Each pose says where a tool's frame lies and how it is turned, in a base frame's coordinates. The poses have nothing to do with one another.
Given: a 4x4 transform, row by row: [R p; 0 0 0 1], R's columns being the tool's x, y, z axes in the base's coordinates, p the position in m. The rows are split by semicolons.
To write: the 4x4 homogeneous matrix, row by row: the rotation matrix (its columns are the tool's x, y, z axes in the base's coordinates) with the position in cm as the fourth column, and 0 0 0 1 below. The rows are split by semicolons. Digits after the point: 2 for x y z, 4 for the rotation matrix.
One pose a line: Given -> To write
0.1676, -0.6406, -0.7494, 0.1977; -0.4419, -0.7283, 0.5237, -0.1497; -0.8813, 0.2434, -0.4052, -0.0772; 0, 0, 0, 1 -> 0.1676, -0.6406, -0.7494, 19.77; -0.4419, -0.7283, 0.5237, -14.97; -0.8813, 0.2434, -0.4052, -7.72; 0, 0, 0, 1
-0.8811, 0.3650, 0.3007, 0.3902; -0.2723, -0.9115, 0.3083, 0.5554; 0.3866, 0.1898, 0.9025, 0.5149; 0, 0, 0, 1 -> -0.8811, 0.3650, 0.3007, 39.02; -0.2723, -0.9115, 0.3083, 55.54; 0.3866, 0.1898, 0.9025, 51.49; 0, 0, 0, 1
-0.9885, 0.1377, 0.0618, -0.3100; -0.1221, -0.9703, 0.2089, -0.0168; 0.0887, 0.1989, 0.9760, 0.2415; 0, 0, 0, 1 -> -0.9885, 0.1377, 0.0618, -31.00; -0.1221, -0.9703, 0.2089, -1.68; 0.0887, 0.1989, 0.9760, 24.15; 0, 0, 0, 1
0.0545, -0.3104, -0.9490, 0.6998; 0.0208, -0.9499, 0.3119, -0.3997; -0.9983, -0.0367, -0.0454, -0.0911; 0, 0, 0, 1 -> 0.0545, -0.3104, -0.9490, 69.98; 0.0208, -0.9499, 0.3119, -39.97; -0.9983, -0.0367, -0.0454, -9.11; 0, 0, 0, 1
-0.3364, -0.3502, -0.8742, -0.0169; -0.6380, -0.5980, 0.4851, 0.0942; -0.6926, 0.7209, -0.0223, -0.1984; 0, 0, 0, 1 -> -0.3364, -0.3502, -0.8742, -1.69; -0.6380, -0.5980, 0.4851, 9.42; -0.6926, 0.7209, -0.0223, -19.84; 0, 0, 0, 1
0.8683, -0.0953, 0.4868, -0.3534; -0.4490, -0.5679, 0.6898, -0.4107; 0.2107, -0.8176, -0.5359, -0.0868; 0, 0, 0, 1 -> 0.8683, -0.0953, 0.4868, -35.34; -0.4490, -0.5679, 0.6898, -41.07; 0.2107, -0.8176, -0.5359, -8.68; 0, 0, 0, 1
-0.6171, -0.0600, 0.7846, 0.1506; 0.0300, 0.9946, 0.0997, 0.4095; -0.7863, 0.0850, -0.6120, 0.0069; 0, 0, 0, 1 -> -0.6171, -0.0600, 0.7846, 15.06; 0.0300, 0.9946, 0.0997, 40.95; -0.7863, 0.0850, -0.6120, 0.69; 0, 0, 0, 1
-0.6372, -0.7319, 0.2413, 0.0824; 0.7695, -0.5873, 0.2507, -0.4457; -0.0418, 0.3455, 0.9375, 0.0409; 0, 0, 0, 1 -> -0.6372, -0.7319, 0.2413, 8.24; 0.7695, -0.5873, 0.2507, -44.57; -0.0418, 0.3455, 0.9375, 4.09; 0, 0, 0, 1
